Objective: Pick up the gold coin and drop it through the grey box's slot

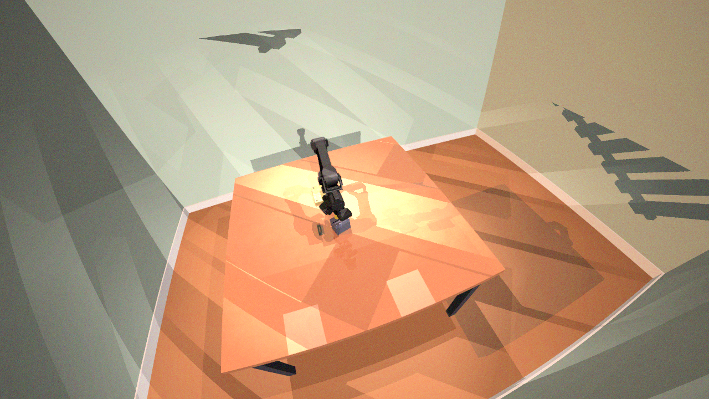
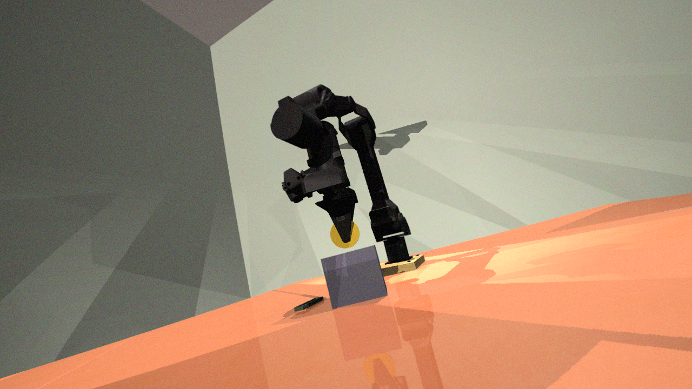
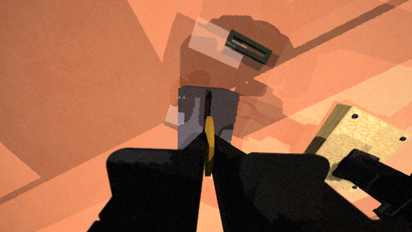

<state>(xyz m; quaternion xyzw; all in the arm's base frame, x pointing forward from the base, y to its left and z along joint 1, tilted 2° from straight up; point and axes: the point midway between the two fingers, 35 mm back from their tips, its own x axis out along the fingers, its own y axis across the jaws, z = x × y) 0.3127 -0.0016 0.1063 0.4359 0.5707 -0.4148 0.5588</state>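
Right now my gripper tip is 1 cm below the coin.
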